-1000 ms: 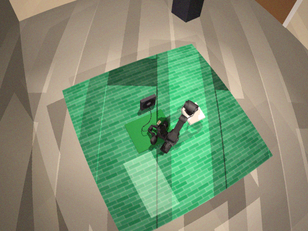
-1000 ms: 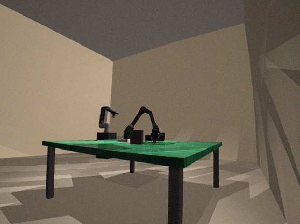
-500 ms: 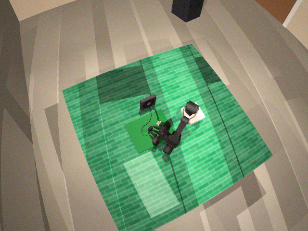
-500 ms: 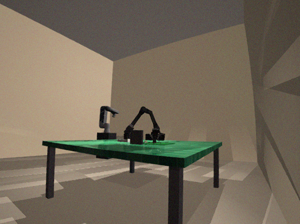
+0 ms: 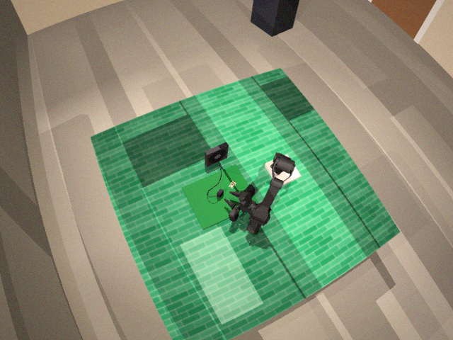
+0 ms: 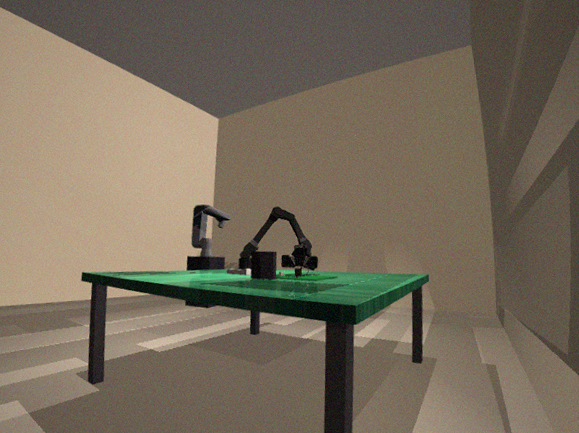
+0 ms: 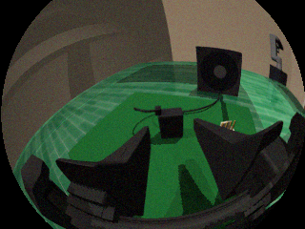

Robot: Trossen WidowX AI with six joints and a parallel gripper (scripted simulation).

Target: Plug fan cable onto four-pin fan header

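My gripper tip is now 40 mm to the left of the dark fan plug, 30 mm above it and 10 mm short of it. Round my gripper tip: green board 70 mm below, 40 mm to the right, 10 mm ahead; then black fan 200 mm to the right, 100 mm behind.
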